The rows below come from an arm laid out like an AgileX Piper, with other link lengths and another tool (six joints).
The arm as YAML. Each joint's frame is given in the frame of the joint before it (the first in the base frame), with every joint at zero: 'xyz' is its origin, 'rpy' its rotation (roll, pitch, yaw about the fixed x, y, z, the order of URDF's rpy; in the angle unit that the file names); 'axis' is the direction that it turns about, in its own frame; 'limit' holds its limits. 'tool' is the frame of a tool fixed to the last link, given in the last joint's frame.
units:
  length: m
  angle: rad
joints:
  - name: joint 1
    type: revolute
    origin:
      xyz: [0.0, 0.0, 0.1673]
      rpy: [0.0, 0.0, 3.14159]
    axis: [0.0, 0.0, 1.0]
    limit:
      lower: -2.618
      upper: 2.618
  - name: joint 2
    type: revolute
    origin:
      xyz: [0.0, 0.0, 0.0]
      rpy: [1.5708, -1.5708, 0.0]
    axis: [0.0, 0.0, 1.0]
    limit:
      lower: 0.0
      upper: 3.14
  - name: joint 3
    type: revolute
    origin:
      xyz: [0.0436, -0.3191, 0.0]
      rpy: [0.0, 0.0, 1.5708]
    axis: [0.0, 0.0, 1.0]
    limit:
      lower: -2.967
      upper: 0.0
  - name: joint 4
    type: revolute
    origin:
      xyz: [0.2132, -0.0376, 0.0]
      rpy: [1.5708, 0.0, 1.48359]
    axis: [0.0, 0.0, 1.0]
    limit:
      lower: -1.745
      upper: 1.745
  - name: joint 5
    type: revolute
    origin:
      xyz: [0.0, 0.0, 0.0]
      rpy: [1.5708, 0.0, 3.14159]
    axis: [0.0, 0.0, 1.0]
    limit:
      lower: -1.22
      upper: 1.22
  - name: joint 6
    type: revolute
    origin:
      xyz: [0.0, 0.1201, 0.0]
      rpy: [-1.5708, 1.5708, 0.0]
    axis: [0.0, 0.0, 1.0]
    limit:
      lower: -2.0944
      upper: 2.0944
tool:
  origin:
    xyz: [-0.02, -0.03, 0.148]
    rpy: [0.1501, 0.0, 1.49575]
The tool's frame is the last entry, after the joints.
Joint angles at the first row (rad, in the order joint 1, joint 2, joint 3, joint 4, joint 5, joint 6):
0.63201 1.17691 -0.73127 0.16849 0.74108 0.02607
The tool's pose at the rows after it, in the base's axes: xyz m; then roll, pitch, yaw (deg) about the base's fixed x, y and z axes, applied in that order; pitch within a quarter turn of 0, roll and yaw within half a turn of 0:
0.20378, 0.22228, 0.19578, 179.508, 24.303, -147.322
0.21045, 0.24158, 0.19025, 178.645, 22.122, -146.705
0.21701, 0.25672, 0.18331, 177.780, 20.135, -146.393
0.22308, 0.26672, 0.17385, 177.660, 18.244, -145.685
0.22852, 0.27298, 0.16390, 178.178, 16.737, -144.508
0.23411, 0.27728, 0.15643, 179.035, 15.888, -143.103
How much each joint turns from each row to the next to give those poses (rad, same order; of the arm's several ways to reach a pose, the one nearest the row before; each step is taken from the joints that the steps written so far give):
0.04899 0.09960 -0.07176 -0.00378 0.01233 0.02980
0.02436 0.08738 -0.06513 0.01722 0.01373 0.00350
0.00800 0.07601 -0.05450 0.02350 0.01286 -0.01111
0.00265 0.06629 -0.04173 0.01097 0.01029 -0.01417
0.00202 0.05481 -0.03101 -0.00182 0.00566 -0.01484
0.00198 0.04176 -0.02646 -0.01054 0.00281 -0.01365

